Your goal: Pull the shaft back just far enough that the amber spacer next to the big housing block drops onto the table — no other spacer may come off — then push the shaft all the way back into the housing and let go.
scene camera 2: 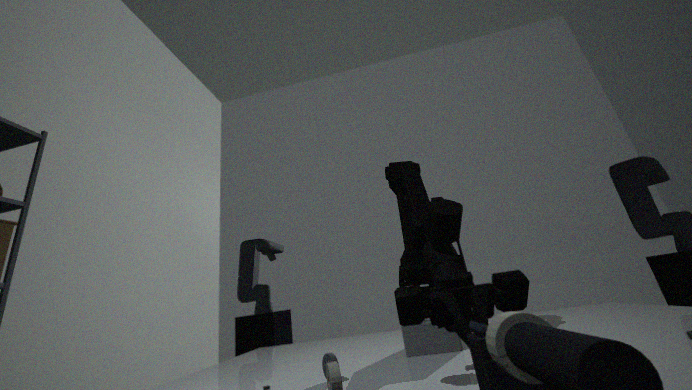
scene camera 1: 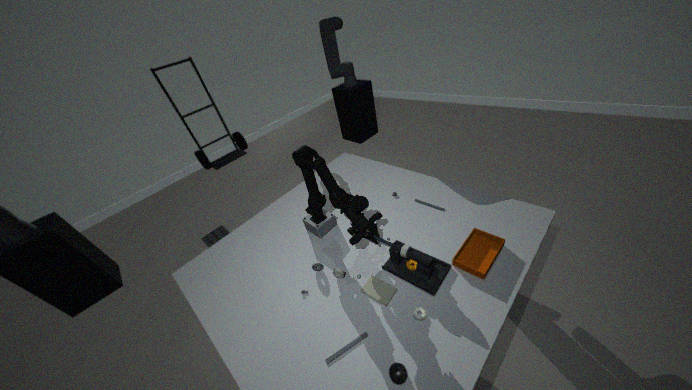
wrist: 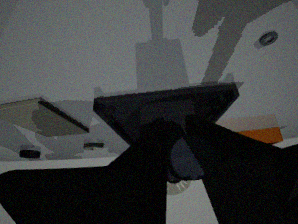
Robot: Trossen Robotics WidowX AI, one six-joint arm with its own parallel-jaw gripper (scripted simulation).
Labels:
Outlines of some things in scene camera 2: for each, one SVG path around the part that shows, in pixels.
My gripper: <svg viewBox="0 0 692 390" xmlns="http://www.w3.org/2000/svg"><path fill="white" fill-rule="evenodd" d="M394 292L401 326L421 325L425 320L423 309L427 309L432 326L456 332L469 347L466 336L472 332L467 324L467 319L488 325L488 318L494 314L494 305L503 312L523 310L527 307L529 280L522 272L516 270L492 274L491 284L474 285L473 275L471 272L467 272L463 264L463 257L452 253L443 253L431 259L428 265L428 271L434 285L429 290L430 295L421 296L420 285L397 288Z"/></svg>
A pale spacer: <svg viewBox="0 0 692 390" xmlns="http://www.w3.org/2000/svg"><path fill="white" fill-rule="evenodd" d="M503 316L497 322L492 334L492 347L499 364L510 375L525 383L543 384L540 380L517 368L510 361L506 354L504 340L508 329L520 322L553 327L546 320L532 313L514 312Z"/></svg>

